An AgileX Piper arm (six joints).
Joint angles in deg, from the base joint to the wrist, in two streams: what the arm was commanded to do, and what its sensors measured. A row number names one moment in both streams.
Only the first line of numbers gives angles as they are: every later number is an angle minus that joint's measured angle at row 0.
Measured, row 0:
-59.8 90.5 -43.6 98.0 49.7 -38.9
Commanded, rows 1 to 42:
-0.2 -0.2 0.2 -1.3 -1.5 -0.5
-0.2 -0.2 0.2 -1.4 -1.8 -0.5
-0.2 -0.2 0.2 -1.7 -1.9 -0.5
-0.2 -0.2 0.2 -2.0 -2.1 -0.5
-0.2 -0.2 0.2 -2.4 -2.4 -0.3
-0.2 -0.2 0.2 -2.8 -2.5 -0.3
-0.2 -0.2 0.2 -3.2 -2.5 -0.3
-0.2 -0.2 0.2 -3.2 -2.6 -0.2
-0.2 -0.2 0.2 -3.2 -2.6 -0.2
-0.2 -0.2 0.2 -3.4 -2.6 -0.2
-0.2 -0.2 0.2 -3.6 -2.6 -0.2
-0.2 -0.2 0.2 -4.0 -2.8 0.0
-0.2 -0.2 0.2 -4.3 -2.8 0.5
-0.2 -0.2 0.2 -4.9 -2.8 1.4
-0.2 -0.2 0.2 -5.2 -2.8 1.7
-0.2 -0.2 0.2 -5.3 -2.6 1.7
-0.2 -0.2 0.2 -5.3 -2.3 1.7
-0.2 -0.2 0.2 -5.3 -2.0 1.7
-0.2 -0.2 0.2 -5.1 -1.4 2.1
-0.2 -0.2 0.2 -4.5 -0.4 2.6
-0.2 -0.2 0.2 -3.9 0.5 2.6
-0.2 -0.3 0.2 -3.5 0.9 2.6
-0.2 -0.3 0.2 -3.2 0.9 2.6
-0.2 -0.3 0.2 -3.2 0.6 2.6
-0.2 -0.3 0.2 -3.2 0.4 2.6
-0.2 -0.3 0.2 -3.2 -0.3 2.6
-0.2 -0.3 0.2 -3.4 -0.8 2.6
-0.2 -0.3 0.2 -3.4 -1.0 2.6
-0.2 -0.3 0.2 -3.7 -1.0 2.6
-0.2 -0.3 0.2 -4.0 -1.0 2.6
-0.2 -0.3 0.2 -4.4 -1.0 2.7
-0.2 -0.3 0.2 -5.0 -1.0 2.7
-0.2 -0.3 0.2 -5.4 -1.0 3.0
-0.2 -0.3 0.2 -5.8 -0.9 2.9
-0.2 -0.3 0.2 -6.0 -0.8 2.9
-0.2 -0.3 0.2 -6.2 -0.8 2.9
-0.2 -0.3 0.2 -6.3 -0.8 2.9
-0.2 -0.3 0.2 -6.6 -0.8 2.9
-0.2 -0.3 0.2 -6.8 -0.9 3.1
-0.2 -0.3 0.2 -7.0 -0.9 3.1
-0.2 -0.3 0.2 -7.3 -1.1 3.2
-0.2 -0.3 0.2 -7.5 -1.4 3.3
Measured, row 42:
0.0 0.0 0.0 -6.0 -0.7 3.1
